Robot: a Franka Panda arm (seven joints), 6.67 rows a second.
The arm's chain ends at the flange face. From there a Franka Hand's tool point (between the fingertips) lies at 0.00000 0.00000 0.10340 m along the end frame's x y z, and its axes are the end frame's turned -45 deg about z.
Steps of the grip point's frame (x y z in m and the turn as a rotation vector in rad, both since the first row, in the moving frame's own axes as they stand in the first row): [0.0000 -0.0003 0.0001 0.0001 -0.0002 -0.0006]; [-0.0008 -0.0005 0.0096 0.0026 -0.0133 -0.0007]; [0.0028 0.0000 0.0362 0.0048 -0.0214 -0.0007]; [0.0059 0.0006 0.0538 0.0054 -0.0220 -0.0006]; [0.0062 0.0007 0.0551 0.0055 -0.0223 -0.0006]
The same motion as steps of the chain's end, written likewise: [-0.0002 -0.0002 0.0001 -0.0001 -0.0002 -0.0006]; [0.0002 -0.0006 0.0096 -0.0076 -0.0112 -0.0007]; [0.0039 -0.0032 0.0362 -0.0117 -0.0185 -0.0007]; [0.0066 -0.0050 0.0538 -0.0117 -0.0194 -0.0006]; [0.0069 -0.0051 0.0551 -0.0119 -0.0197 -0.0006]
